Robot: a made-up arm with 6 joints.
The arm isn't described. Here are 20 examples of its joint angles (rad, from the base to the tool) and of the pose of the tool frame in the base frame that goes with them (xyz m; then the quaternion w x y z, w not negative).
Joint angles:
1: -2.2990 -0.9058 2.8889 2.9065 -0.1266 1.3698
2: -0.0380 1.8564 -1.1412 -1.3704 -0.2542 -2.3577
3: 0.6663 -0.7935 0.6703 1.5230 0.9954 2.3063
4: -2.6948 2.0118 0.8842 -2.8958 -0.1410 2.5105
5: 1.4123 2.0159 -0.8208 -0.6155 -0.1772 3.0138
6: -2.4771 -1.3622 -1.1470 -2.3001 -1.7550 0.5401
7: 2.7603 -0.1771 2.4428 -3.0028 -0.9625 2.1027
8: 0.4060 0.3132 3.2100 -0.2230 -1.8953 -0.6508
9: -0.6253 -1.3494 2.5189 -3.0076 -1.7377 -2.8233
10: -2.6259 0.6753 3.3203 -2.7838 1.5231 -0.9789
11: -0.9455 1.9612 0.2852 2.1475 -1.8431 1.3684
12: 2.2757 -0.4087 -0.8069 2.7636 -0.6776 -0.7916
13: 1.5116 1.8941 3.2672 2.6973 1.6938 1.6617
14: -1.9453 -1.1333 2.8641 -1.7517 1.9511 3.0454
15: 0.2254 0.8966 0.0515 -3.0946 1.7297 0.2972
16: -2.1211 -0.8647 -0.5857 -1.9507 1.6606 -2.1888
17: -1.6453 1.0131 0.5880 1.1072 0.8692 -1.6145
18: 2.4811 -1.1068 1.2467 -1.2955 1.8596 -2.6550
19: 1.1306 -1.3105 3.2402 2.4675 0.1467 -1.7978
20: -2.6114 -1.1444 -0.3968 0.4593 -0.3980 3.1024
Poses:
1: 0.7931 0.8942 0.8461 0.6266 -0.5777 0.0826 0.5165
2: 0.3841 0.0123 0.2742 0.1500 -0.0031 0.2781 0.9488
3: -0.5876 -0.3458 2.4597 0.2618 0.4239 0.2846 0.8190
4: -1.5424 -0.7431 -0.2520 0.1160 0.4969 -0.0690 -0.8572
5: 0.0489 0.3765 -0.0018 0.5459 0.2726 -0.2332 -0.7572
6: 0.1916 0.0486 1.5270 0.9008 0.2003 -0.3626 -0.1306
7: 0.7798 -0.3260 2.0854 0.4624 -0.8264 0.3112 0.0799
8: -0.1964 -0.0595 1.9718 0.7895 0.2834 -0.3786 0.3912
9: -0.9531 0.7058 0.4012 0.9230 -0.0137 0.3386 -0.1824
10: -0.1399 -0.0355 1.9889 0.3977 0.2827 -0.6435 0.5898
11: 0.7183 -1.1453 -0.2638 0.4457 0.3676 -0.6477 -0.4966
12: -0.4013 0.5106 1.7732 0.3680 -0.3832 -0.7430 0.4070
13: 0.0270 1.2421 1.2983 0.4740 0.2962 0.6412 0.5258
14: 0.3084 1.0568 0.6767 0.1459 -0.1796 -0.9088 -0.3473
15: 1.5380 0.3475 1.0557 0.1689 0.2567 0.1621 -0.9377
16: -0.1181 0.0004 1.9307 0.0583 0.3136 0.8338 -0.4505
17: -0.0701 -1.9393 1.3212 0.8563 0.2833 -0.1591 -0.4015
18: 1.1862 -0.7942 1.7130 0.8791 0.0616 0.2476 0.4026
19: -0.3427 -0.7043 0.2774 0.3348 -0.5373 0.5390 0.5556
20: 0.2076 0.1434 2.0240 0.2109 0.1363 -0.9603 -0.1215
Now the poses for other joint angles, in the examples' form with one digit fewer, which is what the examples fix.
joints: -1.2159 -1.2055 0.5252 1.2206 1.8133 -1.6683
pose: -0.304 1.106 1.947 0.607 -0.713 -0.139 0.322
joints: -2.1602 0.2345 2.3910 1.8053 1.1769 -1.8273
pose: 0.164 0.069 2.482 0.473 -0.812 0.099 -0.328
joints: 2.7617 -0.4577 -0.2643 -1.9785 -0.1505 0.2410
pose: -0.501 0.184 2.203 0.016 -0.170 -0.732 -0.659
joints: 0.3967 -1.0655 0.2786 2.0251 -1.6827 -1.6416
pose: -0.705 -0.401 2.178 0.510 0.452 -0.479 -0.553
